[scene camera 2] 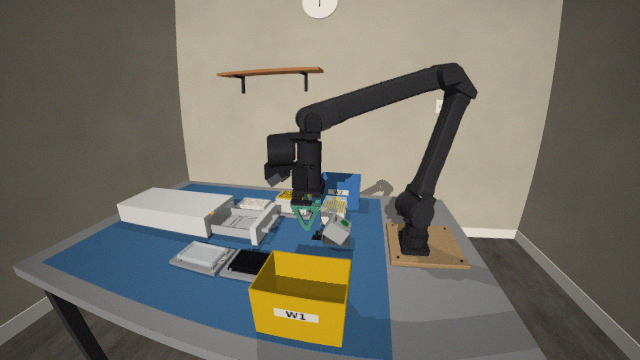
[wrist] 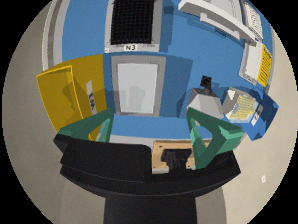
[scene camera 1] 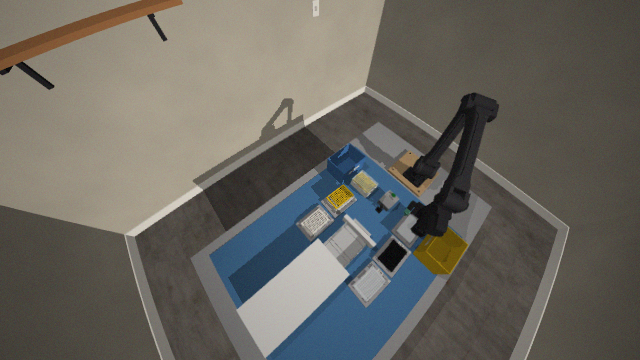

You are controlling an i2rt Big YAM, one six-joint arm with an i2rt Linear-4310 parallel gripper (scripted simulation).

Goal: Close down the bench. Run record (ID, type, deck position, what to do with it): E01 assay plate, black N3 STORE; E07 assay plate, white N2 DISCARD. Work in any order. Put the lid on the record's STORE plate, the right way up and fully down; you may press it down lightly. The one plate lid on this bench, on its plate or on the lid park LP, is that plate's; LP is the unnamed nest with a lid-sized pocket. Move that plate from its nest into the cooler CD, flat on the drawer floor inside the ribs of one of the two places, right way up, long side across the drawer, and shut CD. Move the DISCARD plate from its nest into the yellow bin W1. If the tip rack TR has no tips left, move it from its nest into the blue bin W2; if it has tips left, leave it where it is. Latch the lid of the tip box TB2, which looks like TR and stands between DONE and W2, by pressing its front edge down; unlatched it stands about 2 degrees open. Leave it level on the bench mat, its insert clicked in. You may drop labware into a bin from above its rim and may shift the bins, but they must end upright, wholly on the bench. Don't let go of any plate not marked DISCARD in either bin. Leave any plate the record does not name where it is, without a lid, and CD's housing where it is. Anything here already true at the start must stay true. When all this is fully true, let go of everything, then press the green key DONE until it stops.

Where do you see a grey lid park nest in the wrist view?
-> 146,59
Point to a white cooler CD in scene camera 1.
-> At 277,309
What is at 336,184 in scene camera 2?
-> A blue bin W2.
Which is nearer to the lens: the grey plate lid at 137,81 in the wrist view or the yellow bin W1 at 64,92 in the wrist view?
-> The grey plate lid.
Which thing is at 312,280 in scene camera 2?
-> A yellow bin W1.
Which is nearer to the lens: the tip rack TR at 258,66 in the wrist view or the blue bin W2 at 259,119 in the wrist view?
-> The tip rack TR.
